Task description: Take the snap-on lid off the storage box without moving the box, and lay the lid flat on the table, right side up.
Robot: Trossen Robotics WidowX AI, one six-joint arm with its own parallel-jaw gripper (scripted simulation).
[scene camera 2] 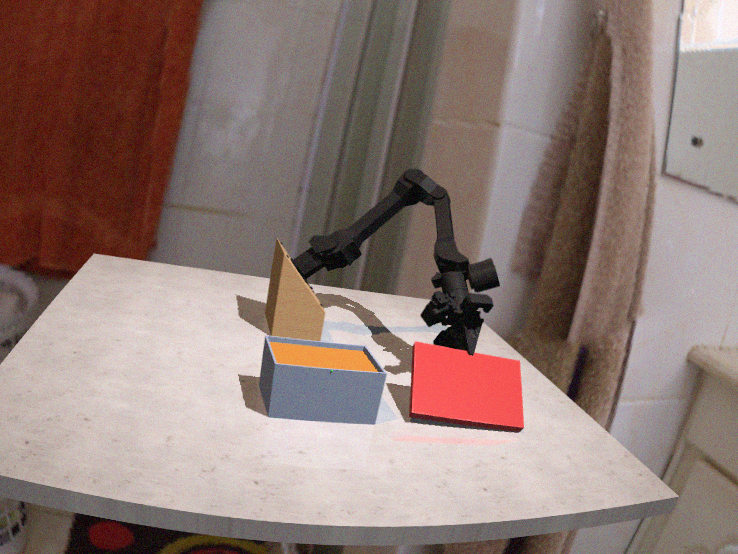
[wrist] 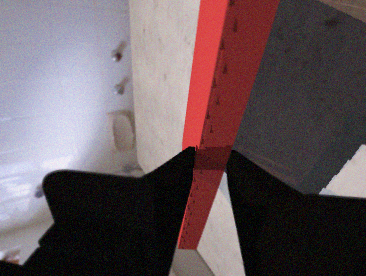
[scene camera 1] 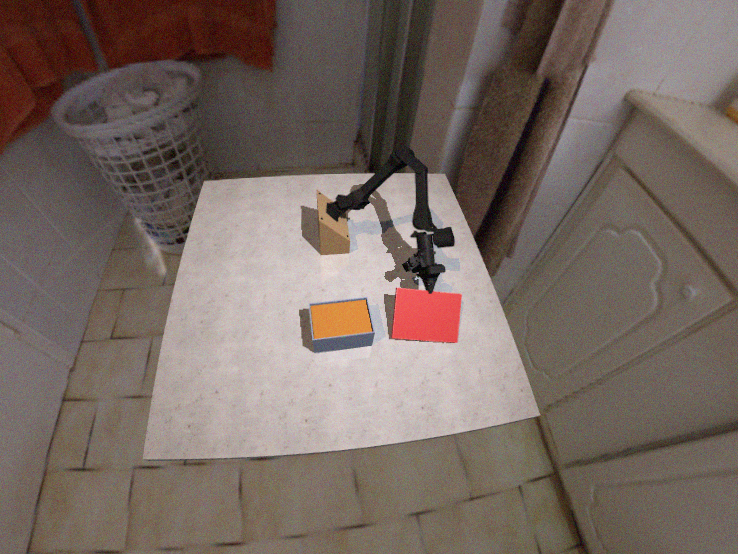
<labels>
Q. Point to a blue-grey storage box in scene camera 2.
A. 306, 380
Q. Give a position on a red lid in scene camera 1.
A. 418, 315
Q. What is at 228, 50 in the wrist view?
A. A red lid.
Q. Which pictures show the red lid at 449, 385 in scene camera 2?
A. Scene camera 2, the wrist view and scene camera 1: all of them.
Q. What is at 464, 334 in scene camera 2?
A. My gripper.
</labels>
